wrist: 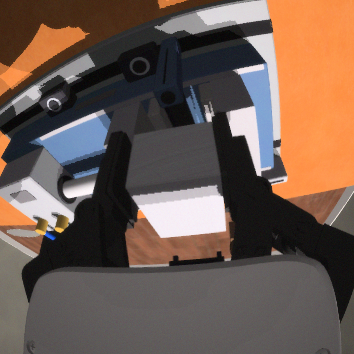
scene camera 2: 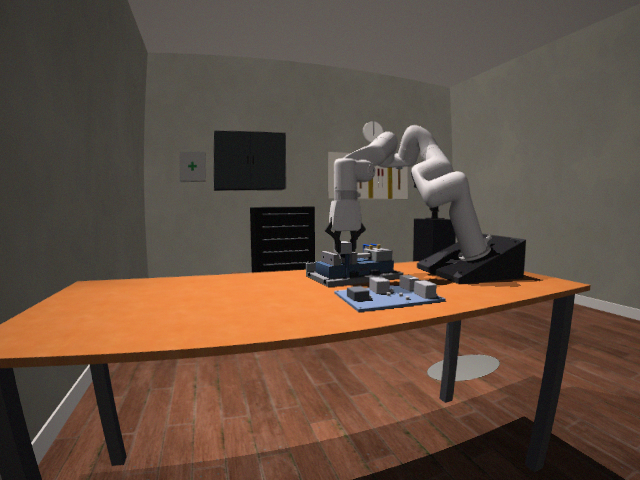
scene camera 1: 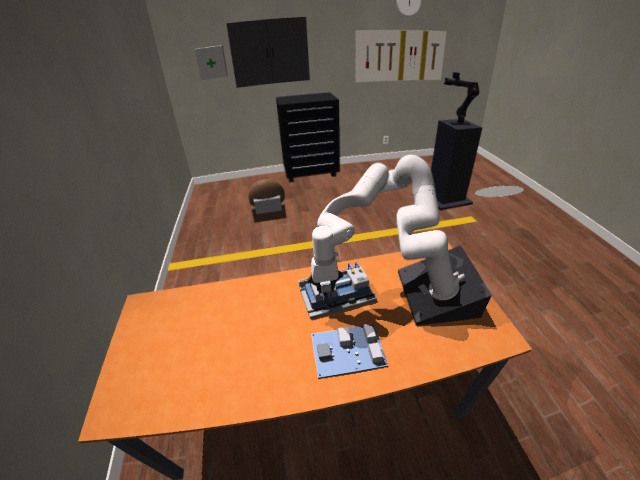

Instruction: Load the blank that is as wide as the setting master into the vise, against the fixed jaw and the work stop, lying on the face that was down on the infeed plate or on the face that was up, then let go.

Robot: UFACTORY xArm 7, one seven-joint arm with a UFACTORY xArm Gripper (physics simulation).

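Where they show: gripper, fingertip midpoint: (wrist: 172,141) (scene camera 2: 345,251) (scene camera 1: 325,290); arm's base, origin of the base link: (scene camera 2: 474,253) (scene camera 1: 444,288).
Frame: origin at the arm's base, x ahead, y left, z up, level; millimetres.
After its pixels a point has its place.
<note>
My gripper (scene camera 1: 326,290) @(x 482, y -127, z 21 mm) (scene camera 2: 346,250) @(x 482, y -127, z 21 mm) (wrist: 172,141) @(x 482, y -127, z 21 mm) points down over the vise, shut on a grey blank (scene camera 2: 345,246) @(x 484, y -122, z 40 mm) (wrist: 172,157) @(x 483, y -122, z 37 mm). The blank is held level between the two black fingers, its lower part hidden in the scene views. The vise (scene camera 1: 343,305) @(x 417, y -94, z -61 mm) (scene camera 2: 369,267) @(x 393, y -119, z -38 mm) (wrist: 75,142) @(x 391, y -140, z -22 mm) has a blue body. Its fixed jaw (scene camera 2: 330,257) (wrist: 245,125) is at the end away from the cylinder. The dark blue work stop (wrist: 170,75) @(x 490, y -96, z 7 mm) stands at the side, close to the blank. I cannot tell whether the blank touches the jaw or stop.
The light blue infeed plate (scene camera 1: 336,367) @(x 527, y 166, z -74 mm) (scene camera 2: 364,306) @(x 578, y 173, z -73 mm) carries a darker grey block (scene camera 1: 324,351) @(x 554, y 104, z -48 mm) (scene camera 2: 357,293) @(x 570, y 121, z -53 mm), several lighter grey blocks and small white pins. The vise's cylinder block (scene camera 1: 357,277) @(x 331, y -164, z 13 mm) (scene camera 2: 379,254) @(x 345, y -131, z 3 mm) (wrist: 35,180) @(x 358, y -138, z 12 mm) has brass fittings and blue hoses. The arm's black base (scene camera 1: 470,304) @(x -41, y 126, z 17 mm) (scene camera 2: 509,258) @(x -44, y 128, z -5 mm) stands on the right.
</note>
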